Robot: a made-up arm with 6 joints.
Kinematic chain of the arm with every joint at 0, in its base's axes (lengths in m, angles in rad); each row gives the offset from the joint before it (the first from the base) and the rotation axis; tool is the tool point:
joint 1: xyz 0 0 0.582 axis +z
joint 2: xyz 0 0 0 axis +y
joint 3: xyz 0 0 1.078 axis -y
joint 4: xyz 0 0 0 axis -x
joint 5: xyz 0.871 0 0 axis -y
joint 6: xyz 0 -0.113 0 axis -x
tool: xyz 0 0 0
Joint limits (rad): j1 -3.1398..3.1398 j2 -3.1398..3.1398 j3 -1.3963..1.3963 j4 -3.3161..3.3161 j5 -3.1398..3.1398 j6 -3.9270..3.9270
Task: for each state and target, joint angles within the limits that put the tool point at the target. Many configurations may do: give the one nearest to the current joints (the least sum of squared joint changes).
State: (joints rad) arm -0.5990 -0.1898 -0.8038 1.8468 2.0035 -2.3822
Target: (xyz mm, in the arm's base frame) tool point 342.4 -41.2 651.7
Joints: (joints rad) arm -0.2424 0.5512 -1.3955 1.9534 2.0035 -2.3822
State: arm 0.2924 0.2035 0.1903 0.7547 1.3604 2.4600
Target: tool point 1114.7 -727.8 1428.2
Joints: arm -0.5142 0.4446 0.2142 0.7128 1.3604 2.4600
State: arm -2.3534 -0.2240 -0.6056 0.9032 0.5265 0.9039
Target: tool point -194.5 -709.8 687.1
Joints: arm -1.7505 0.4896 -0.9261 0.9633 0.5265 0.9039
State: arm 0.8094 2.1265 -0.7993 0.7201 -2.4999 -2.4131
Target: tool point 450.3 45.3 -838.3
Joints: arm 0.2892 2.2190 0.0684 0.7194 -2.4999 -2.4131
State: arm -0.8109 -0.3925 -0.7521 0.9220 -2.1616 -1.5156
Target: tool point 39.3 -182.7 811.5
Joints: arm -0.7121 -0.0496 -1.3963 0.0819 -2.1616 -1.5156
